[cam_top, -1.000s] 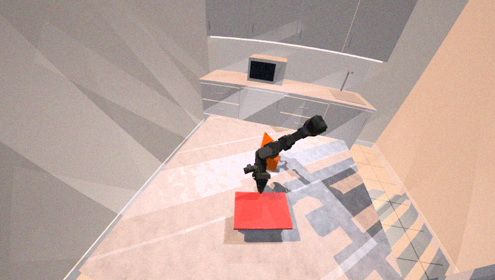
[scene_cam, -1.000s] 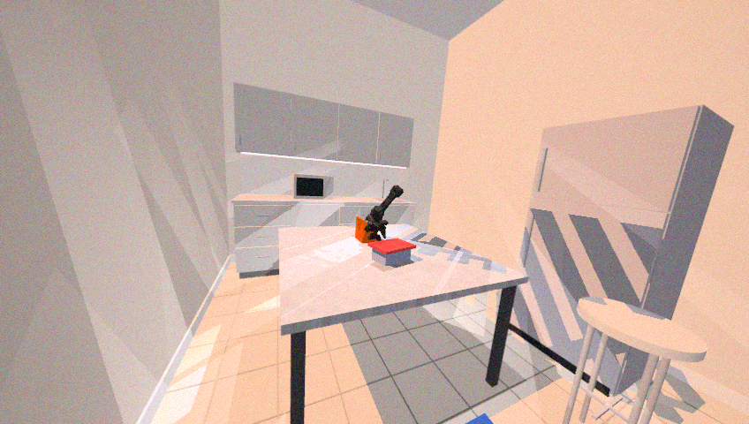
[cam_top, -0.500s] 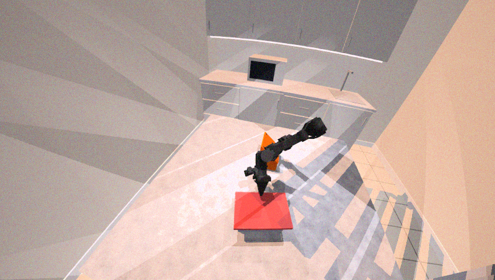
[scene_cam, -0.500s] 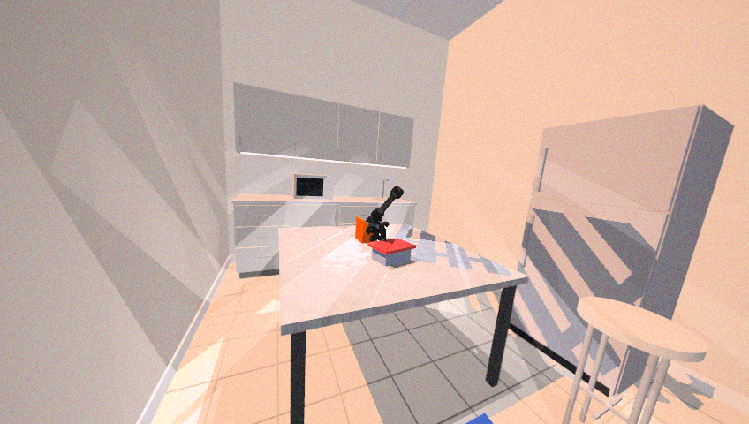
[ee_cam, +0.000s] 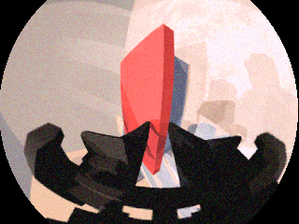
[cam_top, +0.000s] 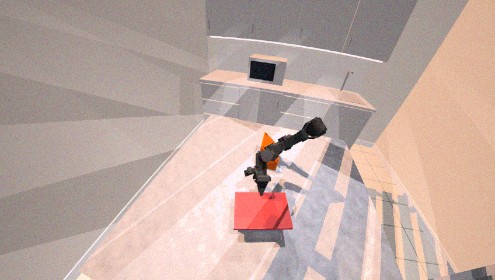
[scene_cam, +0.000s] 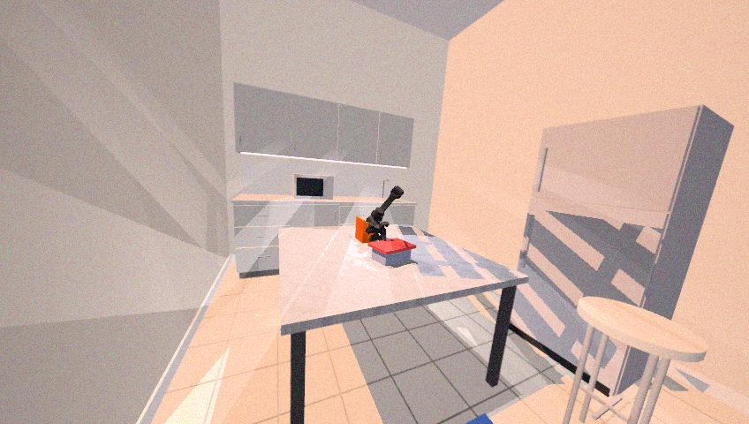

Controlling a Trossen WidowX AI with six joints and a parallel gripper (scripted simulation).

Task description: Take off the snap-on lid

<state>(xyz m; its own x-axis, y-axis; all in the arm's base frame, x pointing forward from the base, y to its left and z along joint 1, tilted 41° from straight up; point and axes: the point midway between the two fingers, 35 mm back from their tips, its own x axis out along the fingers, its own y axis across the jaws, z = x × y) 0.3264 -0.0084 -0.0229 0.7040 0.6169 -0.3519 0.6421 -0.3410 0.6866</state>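
My gripper tip is now 70 mm short of the red lid and 20 mm to the right of it. Round my gripper tip: storage box: 70 mm ahead, 20 mm to the left, 40 mm below.
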